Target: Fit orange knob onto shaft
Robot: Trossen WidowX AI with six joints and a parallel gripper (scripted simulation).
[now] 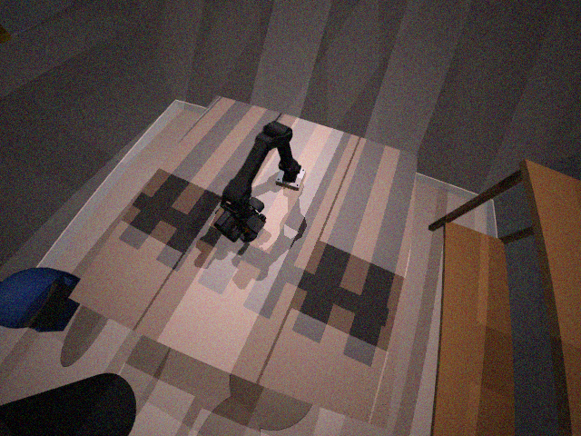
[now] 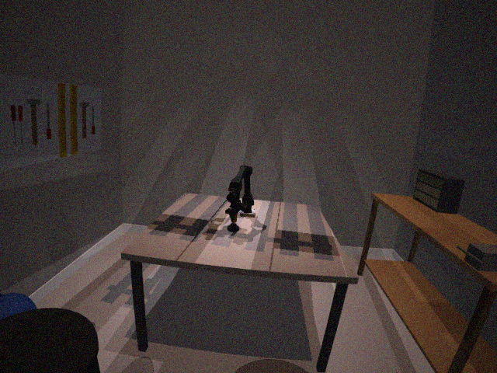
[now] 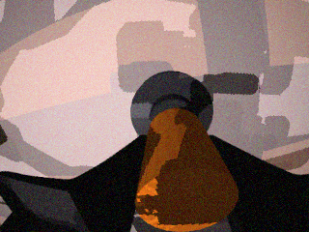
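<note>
The round dark pedestal is 4 cm below my gripper tip. Round my gripper tip: orange knob (3 cm above).
</note>
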